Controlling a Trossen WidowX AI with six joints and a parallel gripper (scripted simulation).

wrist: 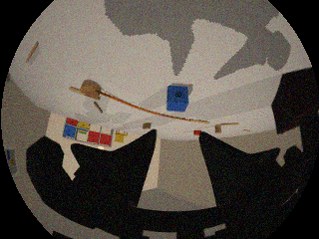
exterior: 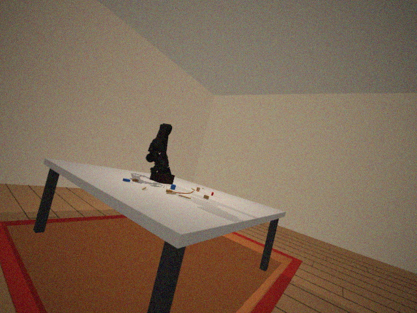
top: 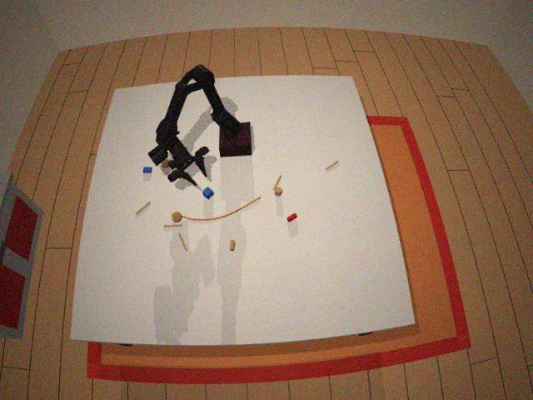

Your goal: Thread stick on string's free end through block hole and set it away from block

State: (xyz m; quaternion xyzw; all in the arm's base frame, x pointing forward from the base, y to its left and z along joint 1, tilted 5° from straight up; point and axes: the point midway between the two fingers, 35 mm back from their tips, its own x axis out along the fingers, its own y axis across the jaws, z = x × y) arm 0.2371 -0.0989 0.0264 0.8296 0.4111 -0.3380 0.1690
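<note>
The blue cube is 6 cm below my gripper tip, 2 cm to the left of it and 2 cm ahead of it. The rest, counted from my gripper tip: flat blue piece: 27 cm to the right, 8 cm behind, 7 cm below; thin stick: 19 cm to the left, 7 cm below, 4 cm ahead; wooden block: 22 cm ahead, 14 cm to the left, 6 cm below.
</note>
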